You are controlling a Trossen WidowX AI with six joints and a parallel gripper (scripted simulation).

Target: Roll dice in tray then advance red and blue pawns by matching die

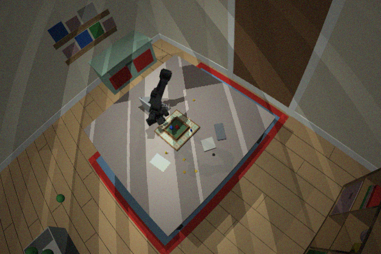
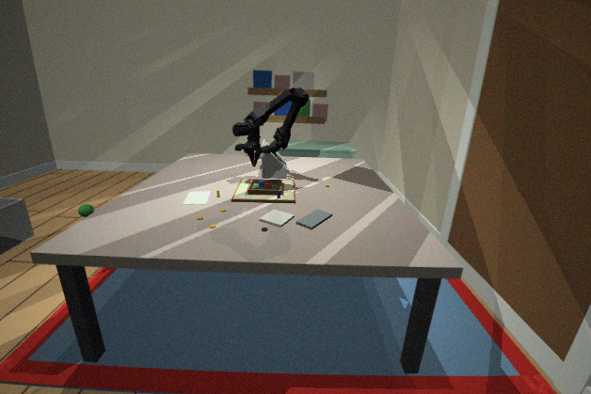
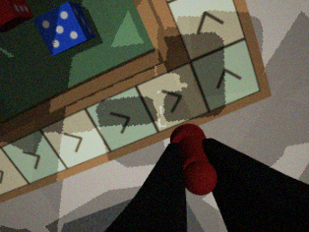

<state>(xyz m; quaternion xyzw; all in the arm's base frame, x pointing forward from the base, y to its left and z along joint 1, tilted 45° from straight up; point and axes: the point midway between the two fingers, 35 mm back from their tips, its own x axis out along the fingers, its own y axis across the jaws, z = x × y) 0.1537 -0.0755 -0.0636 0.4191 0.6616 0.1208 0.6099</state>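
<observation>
Now: the blue pawn 23 cm ahead of my gripper tip, 11 cm to the left of it and 8 cm below it. The rest, counted from my gripper tip: black token (50 cm ahead, 3 cm to the left, 10 cm below); red pawn (1 cm above); pale sheet (18 cm ahead, 26 cm to the right, 10 cm below).
</observation>
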